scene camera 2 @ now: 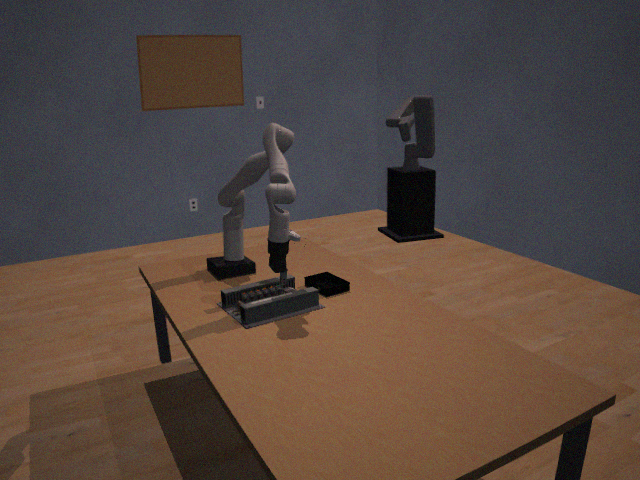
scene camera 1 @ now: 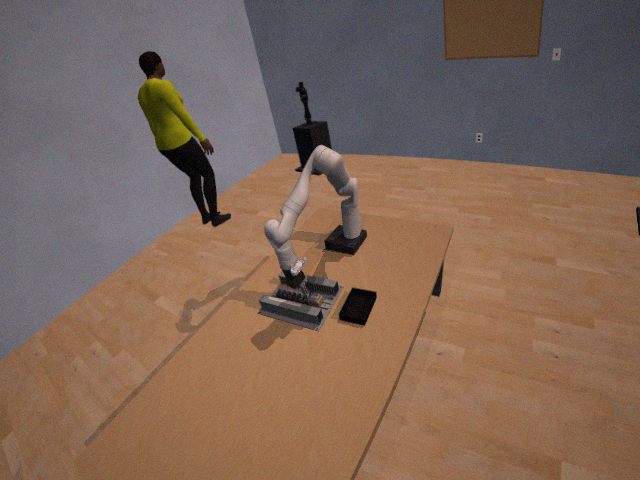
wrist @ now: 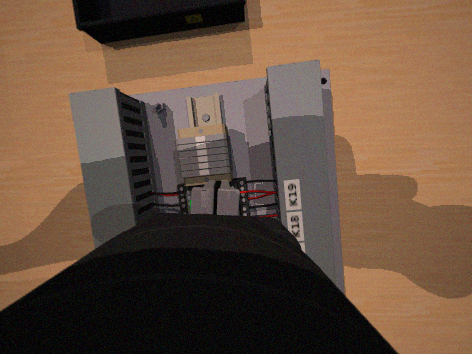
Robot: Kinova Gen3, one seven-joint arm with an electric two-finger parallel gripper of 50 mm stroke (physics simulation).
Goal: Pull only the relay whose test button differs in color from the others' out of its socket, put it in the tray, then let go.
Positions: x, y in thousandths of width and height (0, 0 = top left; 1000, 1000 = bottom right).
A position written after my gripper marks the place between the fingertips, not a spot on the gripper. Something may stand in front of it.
In view: my gripper (wrist: 463, 549) and a grey panel (wrist: 514, 292).
